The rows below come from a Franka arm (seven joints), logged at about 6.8 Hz.
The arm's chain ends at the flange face. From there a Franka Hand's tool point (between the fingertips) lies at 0.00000 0.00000 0.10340 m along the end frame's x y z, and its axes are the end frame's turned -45 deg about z.
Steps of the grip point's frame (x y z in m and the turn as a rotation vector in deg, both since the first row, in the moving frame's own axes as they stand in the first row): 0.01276, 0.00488, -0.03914, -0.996, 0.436, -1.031; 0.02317, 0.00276, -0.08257, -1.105, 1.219, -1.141; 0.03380, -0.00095, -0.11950, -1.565, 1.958, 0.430; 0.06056, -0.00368, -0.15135, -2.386, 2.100, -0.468; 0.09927, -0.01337, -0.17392, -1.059, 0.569, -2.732
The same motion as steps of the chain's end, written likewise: 0.01064, -0.00627, -0.03912, -0.396, 1.013, -1.031; 0.01537, -0.01426, -0.08253, 0.081, 1.643, -1.141; 0.01873, -0.02409, -0.11940, 0.278, 2.491, 0.430; 0.03450, -0.04577, -0.15119, -0.202, 3.172, -0.468; 0.05865, -0.08022, -0.17390, -0.346, 1.151, -2.732
